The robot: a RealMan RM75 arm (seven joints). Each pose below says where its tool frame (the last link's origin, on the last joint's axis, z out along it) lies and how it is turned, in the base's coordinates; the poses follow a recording.
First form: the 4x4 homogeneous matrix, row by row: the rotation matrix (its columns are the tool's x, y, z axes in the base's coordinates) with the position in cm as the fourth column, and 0 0 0 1 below. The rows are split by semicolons.
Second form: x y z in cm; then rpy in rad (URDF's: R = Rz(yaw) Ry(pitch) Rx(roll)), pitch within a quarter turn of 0, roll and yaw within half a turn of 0. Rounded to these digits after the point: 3 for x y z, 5 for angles. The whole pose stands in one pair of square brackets.
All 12 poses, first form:
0.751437 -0.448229 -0.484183 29.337; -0.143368 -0.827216 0.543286 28.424; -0.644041 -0.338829 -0.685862 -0.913; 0 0 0 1
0.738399 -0.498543 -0.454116 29.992; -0.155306 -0.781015 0.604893 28.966; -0.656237 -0.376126 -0.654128 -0.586; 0 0 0 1
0.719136 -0.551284 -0.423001 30.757; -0.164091 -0.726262 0.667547 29.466; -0.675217 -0.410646 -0.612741 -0.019; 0 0 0 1
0.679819 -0.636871 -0.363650 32.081; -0.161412 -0.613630 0.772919 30.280; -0.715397 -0.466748 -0.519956 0.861; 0 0 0 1
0.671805 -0.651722 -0.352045 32.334; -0.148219 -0.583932 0.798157 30.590; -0.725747 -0.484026 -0.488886 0.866; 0 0 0 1
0.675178 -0.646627 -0.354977 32.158; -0.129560 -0.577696 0.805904 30.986; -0.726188 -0.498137 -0.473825 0.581; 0 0 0 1
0.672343 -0.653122 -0.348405 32.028; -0.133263 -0.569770 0.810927 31.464; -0.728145 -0.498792 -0.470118 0.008; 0 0 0 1
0.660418 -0.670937 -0.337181 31.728; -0.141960 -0.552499 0.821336 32.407; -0.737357 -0.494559 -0.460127 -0.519; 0 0 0 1
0.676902 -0.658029 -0.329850 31.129; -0.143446 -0.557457 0.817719 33.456; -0.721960 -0.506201 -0.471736 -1.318; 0 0 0 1
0.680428 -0.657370 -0.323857 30.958; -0.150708 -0.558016 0.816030 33.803; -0.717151 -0.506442 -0.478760 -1.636; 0 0 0 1
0.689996 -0.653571 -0.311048 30.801; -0.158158 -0.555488 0.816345 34.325; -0.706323 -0.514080 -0.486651 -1.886; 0 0 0 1
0.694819 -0.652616 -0.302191 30.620; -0.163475 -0.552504 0.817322 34.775; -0.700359 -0.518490 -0.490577 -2.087; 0 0 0 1
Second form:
[29.337 28.424 -0.913 -2.68274 0.69977 -0.18853]
[29.992 28.966 -0.586 -2.61976 0.71582 -0.20731]
[30.757 29.466 -0.019 -2.55116 0.74126 -0.22434]
[32.081 30.280 0.861 -2.41007 0.79719 -0.23312]
[32.334 30.590 0.866 -2.36119 0.81212 -0.21715]
[32.158 30.986 0.581 -2.33119 0.81276 -0.18959]
[32.028 31.464 0.008 -2.32661 0.81561 -0.19567]
[31.728 32.407 -0.519 -2.32014 0.82915 -0.21173]
[31.129 33.456 -1.318 -2.32097 0.80663 -0.20883]
[30.958 33.803 -1.636 -2.32810 0.79971 -0.21797]
[30.801 34.325 -1.886 -2.32879 0.78429 -0.22532]
[30.620 34.775 -2.087 -2.32854 0.77590 -0.23107]

